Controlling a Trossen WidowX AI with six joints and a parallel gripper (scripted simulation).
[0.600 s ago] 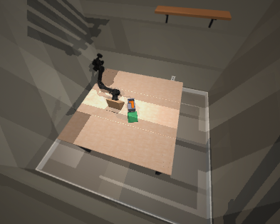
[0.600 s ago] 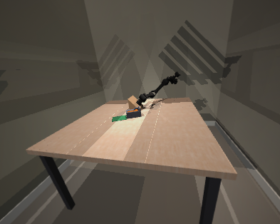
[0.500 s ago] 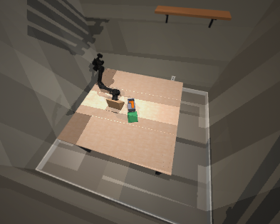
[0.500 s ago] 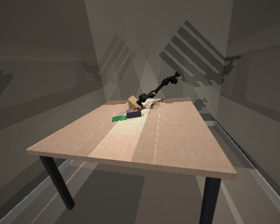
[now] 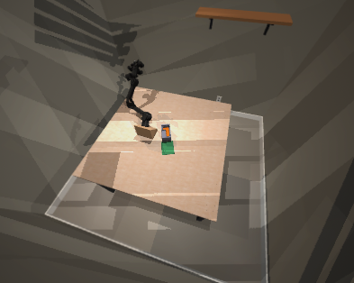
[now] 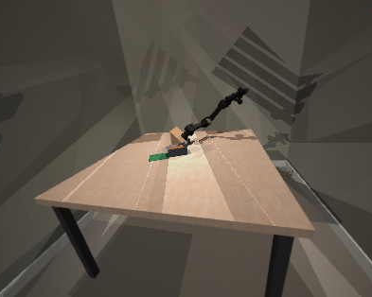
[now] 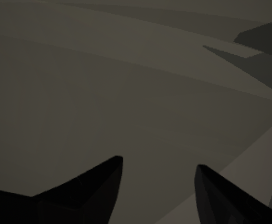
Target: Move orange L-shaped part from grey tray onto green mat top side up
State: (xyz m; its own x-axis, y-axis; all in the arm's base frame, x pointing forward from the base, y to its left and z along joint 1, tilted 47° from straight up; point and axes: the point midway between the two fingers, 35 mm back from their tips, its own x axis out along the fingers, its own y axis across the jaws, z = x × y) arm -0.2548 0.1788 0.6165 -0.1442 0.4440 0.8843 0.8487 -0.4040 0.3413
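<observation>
Now: the orange L-shaped part 61 cm to the right of my gripper tip, 45 cm ahead of it and 36 cm below it. Round my gripper tip: green mat: 77 cm to the right, 50 cm ahead, 43 cm below.
</observation>
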